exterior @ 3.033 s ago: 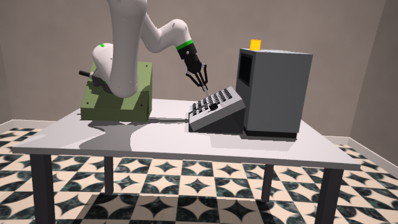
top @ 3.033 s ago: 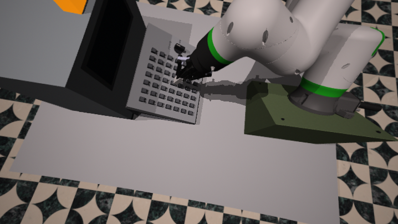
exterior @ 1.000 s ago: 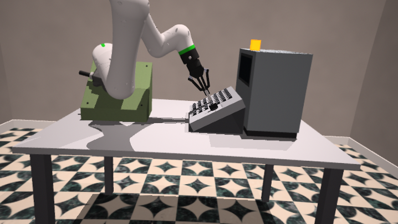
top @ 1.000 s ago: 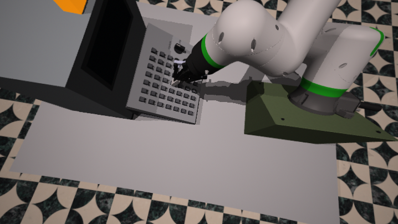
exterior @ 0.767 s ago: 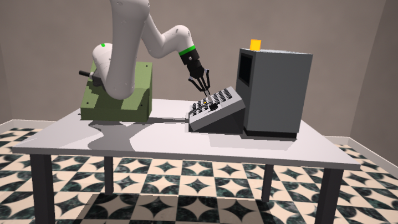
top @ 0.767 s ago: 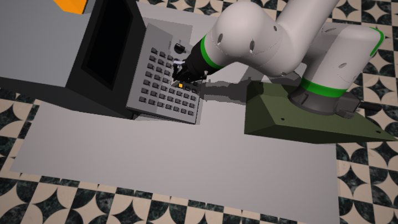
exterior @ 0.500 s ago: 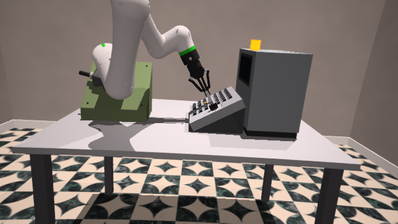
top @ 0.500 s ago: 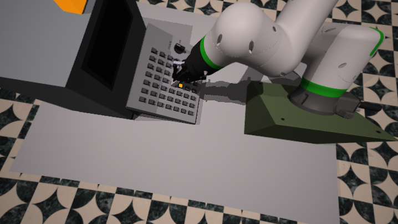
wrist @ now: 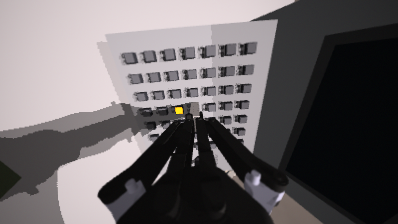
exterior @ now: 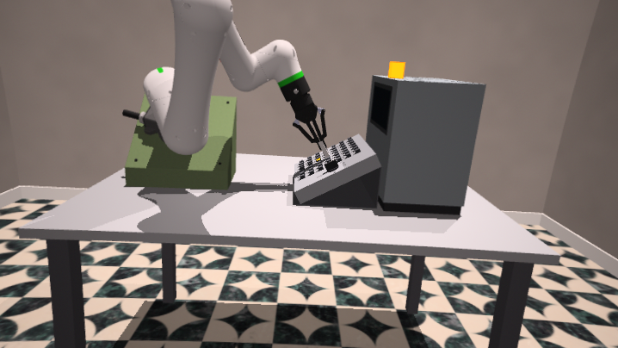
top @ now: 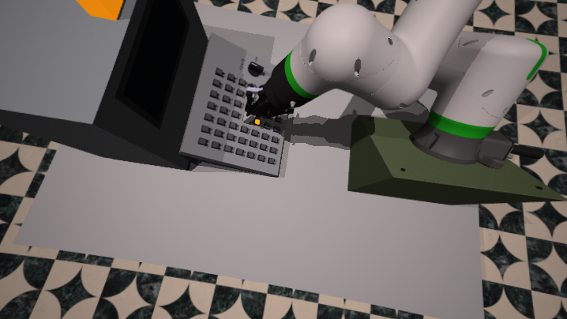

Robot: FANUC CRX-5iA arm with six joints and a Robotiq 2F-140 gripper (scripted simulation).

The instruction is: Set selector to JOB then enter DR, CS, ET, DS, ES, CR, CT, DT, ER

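My gripper is now 40 mm above the key and 10 mm past it. From my hand the other things lie so: black selector knob (150 mm to the right, 40 mm ahead, 10 mm below); then grey keypad (60 mm below, 50 mm ahead, 40 mm to the right).
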